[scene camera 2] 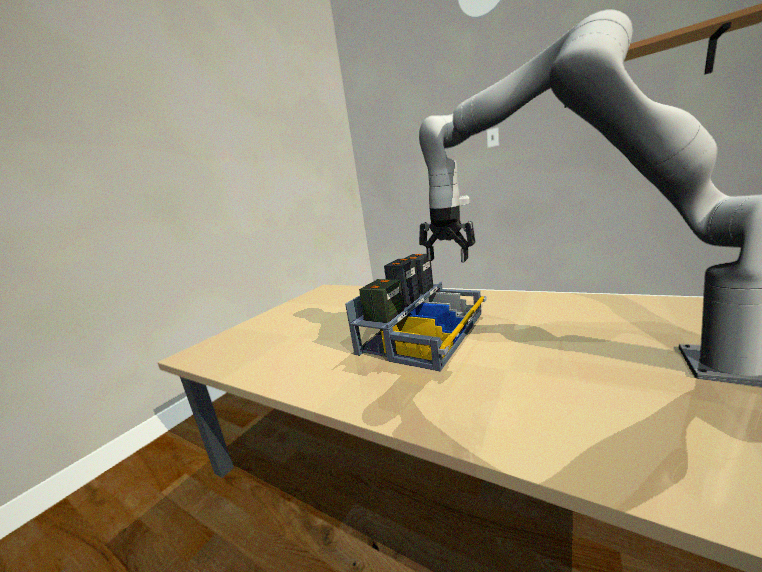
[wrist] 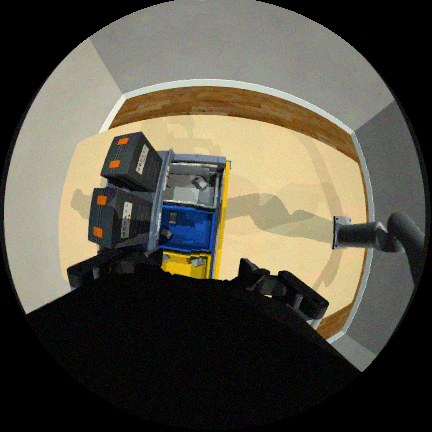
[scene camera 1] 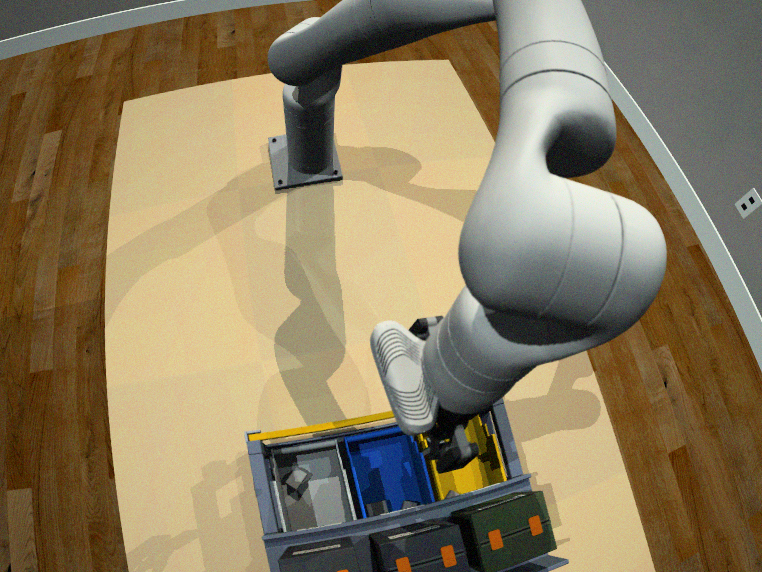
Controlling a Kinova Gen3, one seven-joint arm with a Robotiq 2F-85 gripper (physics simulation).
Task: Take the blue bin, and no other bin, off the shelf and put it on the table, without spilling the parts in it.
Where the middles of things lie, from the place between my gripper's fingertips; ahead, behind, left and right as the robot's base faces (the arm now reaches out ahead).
Labels:
My gripper is now 30 mm past the yellow bar [scene camera 1: 385,415], 30 mm to the left of it and 180 mm above it. Also, from my hand: yellow bin [scene camera 1: 486,469] 60 mm ahead, 100 mm to the left, 200 mm below; then grey bin [scene camera 1: 323,498] 100 mm ahead, 120 mm to the right, 200 mm below; then blue bin [scene camera 1: 386,465] 80 mm ahead, 10 mm to the right, 200 mm below.

